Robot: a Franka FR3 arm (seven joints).
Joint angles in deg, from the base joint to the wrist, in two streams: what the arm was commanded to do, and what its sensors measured. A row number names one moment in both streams.
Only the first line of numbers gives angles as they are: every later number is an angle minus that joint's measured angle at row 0.
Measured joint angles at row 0:
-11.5, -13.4, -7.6, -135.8, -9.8, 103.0, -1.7
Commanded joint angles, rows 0 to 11:
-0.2, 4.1, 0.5, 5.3, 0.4, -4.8, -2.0
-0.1, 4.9, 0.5, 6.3, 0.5, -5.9, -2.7
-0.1, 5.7, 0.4, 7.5, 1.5, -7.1, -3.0
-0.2, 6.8, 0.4, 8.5, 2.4, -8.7, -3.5
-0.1, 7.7, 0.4, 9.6, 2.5, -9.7, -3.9
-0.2, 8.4, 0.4, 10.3, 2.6, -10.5, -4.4
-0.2, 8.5, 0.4, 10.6, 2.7, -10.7, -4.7
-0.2, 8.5, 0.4, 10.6, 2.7, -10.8, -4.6
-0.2, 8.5, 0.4, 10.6, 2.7, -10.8, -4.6
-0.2, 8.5, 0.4, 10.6, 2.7, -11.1, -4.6
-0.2, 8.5, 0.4, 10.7, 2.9, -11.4, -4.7
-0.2, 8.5, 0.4, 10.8, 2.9, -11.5, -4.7
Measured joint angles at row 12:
0.0, 8.2, 0.1, 8.6, 1.8, -8.4, -3.5
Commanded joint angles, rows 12 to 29:
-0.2, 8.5, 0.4, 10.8, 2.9, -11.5, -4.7
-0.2, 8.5, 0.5, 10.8, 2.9, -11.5, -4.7
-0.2, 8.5, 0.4, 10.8, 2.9, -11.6, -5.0
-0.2, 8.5, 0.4, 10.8, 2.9, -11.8, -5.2
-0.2, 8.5, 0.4, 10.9, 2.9, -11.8, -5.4
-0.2, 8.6, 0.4, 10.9, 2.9, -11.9, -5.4
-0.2, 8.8, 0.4, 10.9, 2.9, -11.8, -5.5
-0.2, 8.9, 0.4, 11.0, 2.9, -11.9, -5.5
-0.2, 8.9, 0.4, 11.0, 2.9, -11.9, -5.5
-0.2, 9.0, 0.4, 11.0, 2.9, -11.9, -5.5
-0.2, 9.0, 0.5, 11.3, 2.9, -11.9, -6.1
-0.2, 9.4, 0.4, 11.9, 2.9, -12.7, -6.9
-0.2, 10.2, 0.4, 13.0, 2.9, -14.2, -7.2
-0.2, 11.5, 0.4, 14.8, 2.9, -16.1, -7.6
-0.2, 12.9, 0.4, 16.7, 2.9, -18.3, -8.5
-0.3, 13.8, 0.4, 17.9, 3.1, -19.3, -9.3
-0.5, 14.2, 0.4, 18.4, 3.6, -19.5, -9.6
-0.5, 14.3, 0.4, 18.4, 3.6, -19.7, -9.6
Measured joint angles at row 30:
0.0, 11.4, 0.1, 13.8, 2.2, -15.7, -7.6
